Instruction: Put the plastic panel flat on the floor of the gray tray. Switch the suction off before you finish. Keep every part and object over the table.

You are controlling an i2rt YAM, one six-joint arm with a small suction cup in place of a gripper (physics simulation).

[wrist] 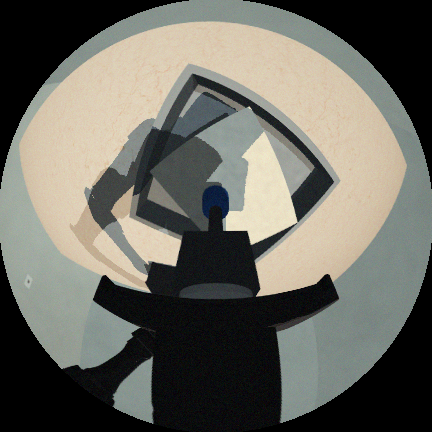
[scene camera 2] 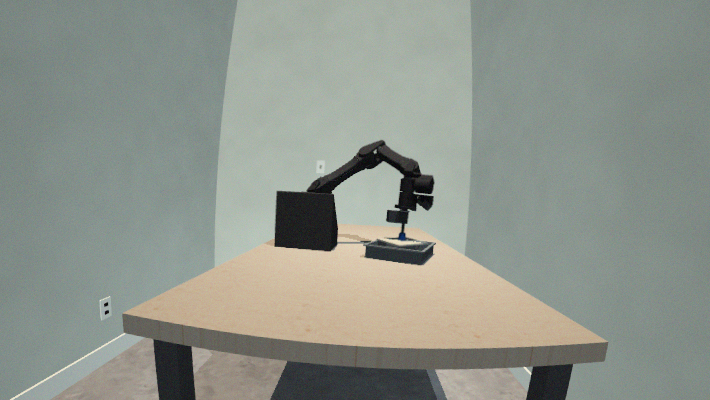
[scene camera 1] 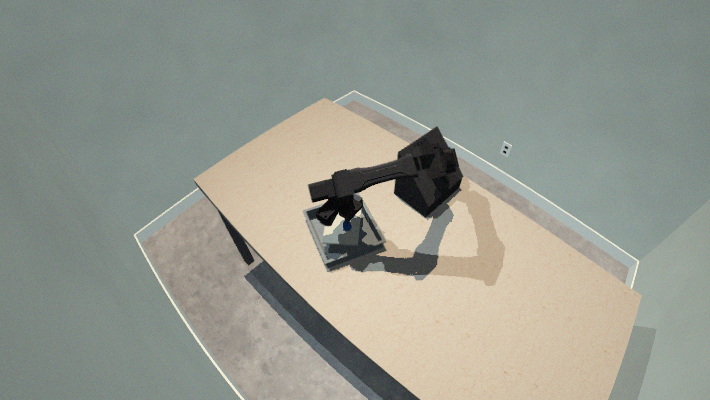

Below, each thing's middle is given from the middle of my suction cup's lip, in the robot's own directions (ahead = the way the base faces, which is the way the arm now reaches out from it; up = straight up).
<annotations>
I see my suction cup 2 cm to the left of the plastic panel [scene camera 1: 335, 234] and 1 cm above it. From my suction cup the other things lie so: gray tray [scene camera 1: 371, 239] 5 cm below, 2 cm to the right.
</annotations>
